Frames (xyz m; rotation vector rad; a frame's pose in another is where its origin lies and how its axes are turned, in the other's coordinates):
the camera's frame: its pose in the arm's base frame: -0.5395 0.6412 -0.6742 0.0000 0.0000 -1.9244
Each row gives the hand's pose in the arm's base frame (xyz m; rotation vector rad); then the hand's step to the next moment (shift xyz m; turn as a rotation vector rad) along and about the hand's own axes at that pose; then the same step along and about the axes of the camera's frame.
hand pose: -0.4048 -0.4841 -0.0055 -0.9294 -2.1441 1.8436
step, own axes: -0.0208 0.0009 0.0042 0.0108 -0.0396 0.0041
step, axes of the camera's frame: 0.0089 0.0189 0.0037 0.0077 -0.0230 0.0333
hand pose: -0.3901 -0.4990 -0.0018 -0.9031 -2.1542 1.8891
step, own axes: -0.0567 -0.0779 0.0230 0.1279 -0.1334 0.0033
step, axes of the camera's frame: 0.0454 0.0256 0.0842 -0.0028 -0.1620 0.0890
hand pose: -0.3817 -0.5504 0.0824 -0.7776 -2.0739 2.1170
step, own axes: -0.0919 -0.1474 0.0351 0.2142 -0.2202 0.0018
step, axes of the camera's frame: 0.0450 0.0411 0.1664 -0.0084 -0.2701 0.1462
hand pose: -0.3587 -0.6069 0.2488 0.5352 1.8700 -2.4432
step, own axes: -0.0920 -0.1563 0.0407 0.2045 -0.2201 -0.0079
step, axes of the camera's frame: -0.0036 0.0432 0.1808 -0.0192 -0.2617 0.1466
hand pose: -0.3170 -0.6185 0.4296 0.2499 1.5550 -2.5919
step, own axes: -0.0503 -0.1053 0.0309 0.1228 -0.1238 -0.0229
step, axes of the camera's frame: -0.0310 0.0185 0.1152 -0.0240 -0.1585 0.0724
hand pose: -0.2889 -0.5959 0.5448 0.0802 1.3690 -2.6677
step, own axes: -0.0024 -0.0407 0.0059 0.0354 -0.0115 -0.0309
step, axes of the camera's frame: -0.0164 -0.0099 0.0364 -0.0135 -0.0447 -0.0128
